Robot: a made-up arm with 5 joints. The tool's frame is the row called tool. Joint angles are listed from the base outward.
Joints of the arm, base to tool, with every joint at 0 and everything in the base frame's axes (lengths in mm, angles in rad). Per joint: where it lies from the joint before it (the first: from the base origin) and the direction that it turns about. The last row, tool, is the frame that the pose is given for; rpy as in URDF.
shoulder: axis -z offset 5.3 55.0 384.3
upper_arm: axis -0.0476 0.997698 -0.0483 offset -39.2 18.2 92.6
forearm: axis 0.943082 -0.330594 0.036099 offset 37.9 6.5 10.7
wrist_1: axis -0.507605 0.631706 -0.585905 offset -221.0 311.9 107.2
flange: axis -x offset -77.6 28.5 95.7
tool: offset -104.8 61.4 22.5 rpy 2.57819 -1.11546 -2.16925
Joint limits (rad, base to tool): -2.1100..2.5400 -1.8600..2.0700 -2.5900..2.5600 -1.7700..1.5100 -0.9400..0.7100
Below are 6 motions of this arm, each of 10 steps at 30 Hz.
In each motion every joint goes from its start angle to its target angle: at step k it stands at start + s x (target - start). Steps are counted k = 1, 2, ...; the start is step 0. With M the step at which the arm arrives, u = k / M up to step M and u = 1 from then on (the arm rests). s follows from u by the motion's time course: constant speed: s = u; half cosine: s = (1 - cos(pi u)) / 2; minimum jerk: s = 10 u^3 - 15 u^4 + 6 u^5.
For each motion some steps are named. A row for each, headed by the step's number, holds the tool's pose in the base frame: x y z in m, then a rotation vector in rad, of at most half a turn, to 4 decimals.
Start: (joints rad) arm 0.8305 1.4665 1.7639 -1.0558 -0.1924
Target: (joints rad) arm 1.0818 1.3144 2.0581 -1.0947 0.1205
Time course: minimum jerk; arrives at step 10
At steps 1, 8, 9, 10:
1: 0.0595 0.1733 0.9345 0.4691 2.0498 1.3492
8: 0.0449 0.2252 0.9250 0.9128 1.8226 1.0263
9: 0.0450 0.2281 0.9240 0.9342 1.8061 1.0113
10: 0.0450 0.2286 0.9239 0.9378 1.8032 1.0087

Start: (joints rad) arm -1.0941 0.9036 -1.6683 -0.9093 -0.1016
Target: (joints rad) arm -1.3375 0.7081 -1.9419 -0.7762 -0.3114
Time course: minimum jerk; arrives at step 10
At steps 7, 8, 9, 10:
7: -0.4133 -0.2678 0.6246 0.6120 0.1729 1.9079
8: -0.4049 -0.2857 0.6135 0.5860 0.1552 1.9443
9: -0.4007 -0.2940 0.6082 0.5739 0.1462 1.9612
10: -0.3999 -0.2954 0.6073 0.5719 0.1446 1.9641

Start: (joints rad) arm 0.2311 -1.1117 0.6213 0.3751 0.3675
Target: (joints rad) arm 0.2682 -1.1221 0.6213 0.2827 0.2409
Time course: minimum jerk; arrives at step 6
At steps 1, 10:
1: -0.4760 0.4455 0.3008 0.3717 -2.9039 0.2000
10: -0.4647 0.4500 0.2831 0.5481 -3.0023 0.1851

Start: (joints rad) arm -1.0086 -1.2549 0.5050 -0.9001 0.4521
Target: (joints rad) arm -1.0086 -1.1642 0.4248 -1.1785 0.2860
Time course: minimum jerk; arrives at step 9
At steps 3, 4, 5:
3: -0.3501 -0.0956 0.1240 -1.6326 1.1369 0.0402
4: -0.3471 -0.0920 0.1287 -1.6438 1.0772 0.0366
5: -0.3435 -0.0879 0.1340 -1.6557 1.0107 0.0319

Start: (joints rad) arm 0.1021 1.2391 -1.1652 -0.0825 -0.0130
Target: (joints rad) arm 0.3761 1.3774 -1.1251 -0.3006 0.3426
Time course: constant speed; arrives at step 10
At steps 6, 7, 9, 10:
6: -0.0856 0.5838 0.7547 0.4416 -0.0095 0.5038
7: -0.0667 0.5807 0.7602 0.4682 -0.0080 0.4930
9: -0.0296 0.5722 0.7706 0.5209 -0.0097 0.4716
10: -0.0115 0.5668 0.7754 0.5470 -0.0128 0.4610

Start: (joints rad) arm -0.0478 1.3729 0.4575 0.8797 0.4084
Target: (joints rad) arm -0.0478 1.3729 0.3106 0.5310 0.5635
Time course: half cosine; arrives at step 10
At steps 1, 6, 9, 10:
1: 0.2448 0.5050 0.7890 -0.0095 0.0614 0.0588
6: 0.2077 0.5135 0.8105 0.0892 -0.0449 0.1637
9: 0.1869 0.5153 0.8200 0.1391 -0.0991 0.2191
10: 0.1853 0.5154 0.8206 0.1429 -0.1032 0.2234

